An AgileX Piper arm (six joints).
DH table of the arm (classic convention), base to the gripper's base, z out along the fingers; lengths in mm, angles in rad. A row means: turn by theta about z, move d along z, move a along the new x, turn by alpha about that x. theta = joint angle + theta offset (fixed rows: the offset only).
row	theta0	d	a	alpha
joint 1	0	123	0	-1.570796
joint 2	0.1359	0	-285.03	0
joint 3	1.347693	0	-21.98	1.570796
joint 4	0	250.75	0	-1.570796
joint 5	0	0	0	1.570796
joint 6	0	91	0	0
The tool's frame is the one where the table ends.
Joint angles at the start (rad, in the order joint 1, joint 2, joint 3, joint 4, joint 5, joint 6):
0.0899, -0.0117, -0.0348, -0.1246, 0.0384, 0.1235
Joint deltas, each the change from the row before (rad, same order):
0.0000, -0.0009, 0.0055, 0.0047, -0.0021, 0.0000
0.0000, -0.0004, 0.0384, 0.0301, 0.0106, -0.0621
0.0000, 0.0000, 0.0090, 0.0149, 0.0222, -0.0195
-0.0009, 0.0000, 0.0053, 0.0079, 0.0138, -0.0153
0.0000, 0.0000, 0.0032, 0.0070, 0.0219, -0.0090
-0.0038, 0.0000, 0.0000, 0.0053, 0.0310, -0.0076
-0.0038, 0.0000, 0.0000, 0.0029, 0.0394, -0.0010
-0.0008, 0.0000, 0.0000, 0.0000, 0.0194, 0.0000
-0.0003, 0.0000, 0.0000, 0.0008, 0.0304, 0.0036
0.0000, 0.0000, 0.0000, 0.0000, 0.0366, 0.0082
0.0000, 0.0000, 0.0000, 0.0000, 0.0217, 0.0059
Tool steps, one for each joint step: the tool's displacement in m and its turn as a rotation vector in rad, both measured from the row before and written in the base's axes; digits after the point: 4 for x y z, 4 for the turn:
0.0002, 0.0001, -0.0016, 0.0044, 0.0029, 0.0009
0.0022, 0.0002, -0.0139, -0.0362, 0.0457, -0.0021
0.0005, 0.0000, -0.0051, -0.0073, 0.0307, -0.0011
0.0002, -0.0001, -0.0031, -0.0090, 0.0184, -0.0013
0.0001, -0.0001, -0.0031, -0.0041, 0.0248, -0.0007
-0.0001, -0.0003, -0.0028, -0.0049, 0.0307, -0.0048
-0.0003, -0.0004, -0.0036, -0.0012, 0.0394, -0.0056
-0.0002, -0.0002, -0.0018, -0.0015, 0.0193, -0.0018
-0.0004, -0.0002, -0.0027, 0.0020, 0.0306, -0.0023
-0.0005, -0.0002, -0.0033, 0.0053, 0.0370, -0.0032
-0.0004, -0.0001, -0.0019, 0.0041, 0.0220, -0.0023

